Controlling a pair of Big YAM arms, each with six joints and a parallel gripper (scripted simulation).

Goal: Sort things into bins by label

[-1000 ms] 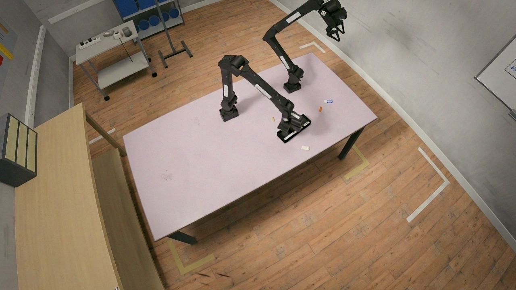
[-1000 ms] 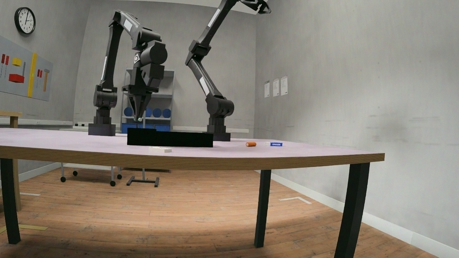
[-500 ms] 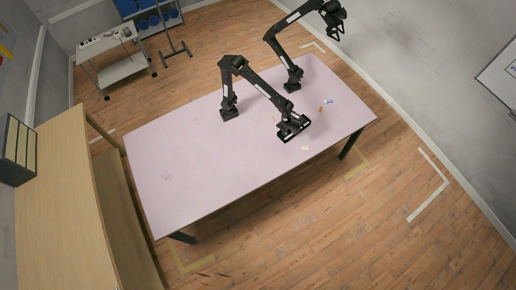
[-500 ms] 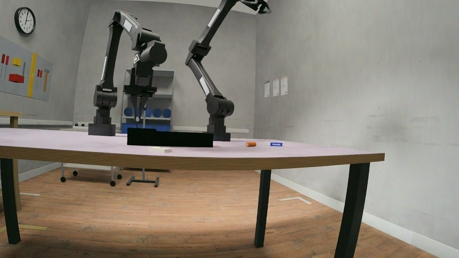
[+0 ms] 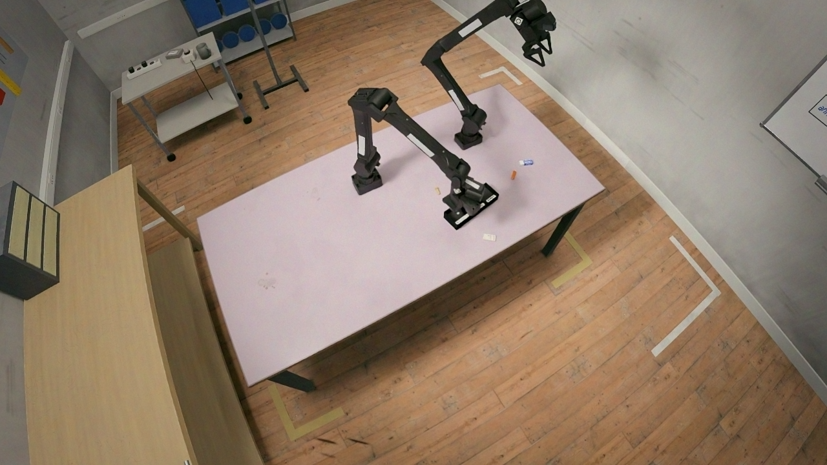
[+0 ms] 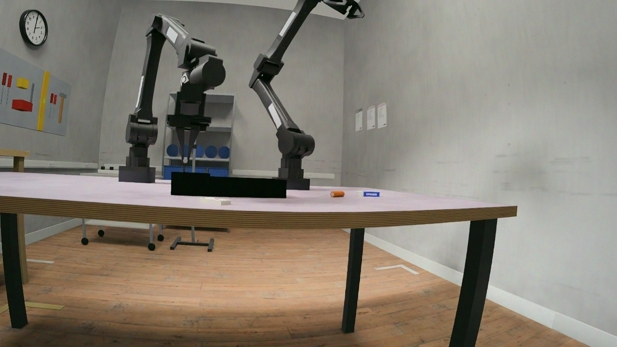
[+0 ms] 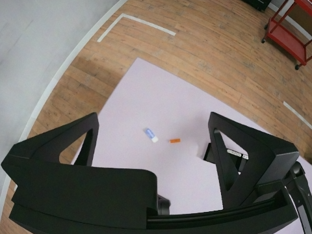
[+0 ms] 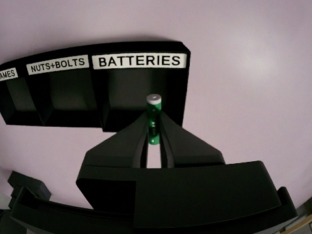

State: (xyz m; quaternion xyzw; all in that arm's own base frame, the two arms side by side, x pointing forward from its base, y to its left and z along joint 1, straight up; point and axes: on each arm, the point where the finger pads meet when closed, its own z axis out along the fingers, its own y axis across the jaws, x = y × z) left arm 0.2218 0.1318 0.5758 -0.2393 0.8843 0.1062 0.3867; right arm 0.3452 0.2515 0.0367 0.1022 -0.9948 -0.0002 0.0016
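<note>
Right now my right hand is 370 mm to the right of the orange battery, 70 mm above it and 60 mm past it. Also, from my right hand: eraser: 470 mm to the left, 100 mm behind, 70 mm below; then white die: 150 mm ahead, 80 mm to the left, 70 mm below; then brass bolt: 160 mm behind, 70 mm below, 10 mm to the left.
</note>
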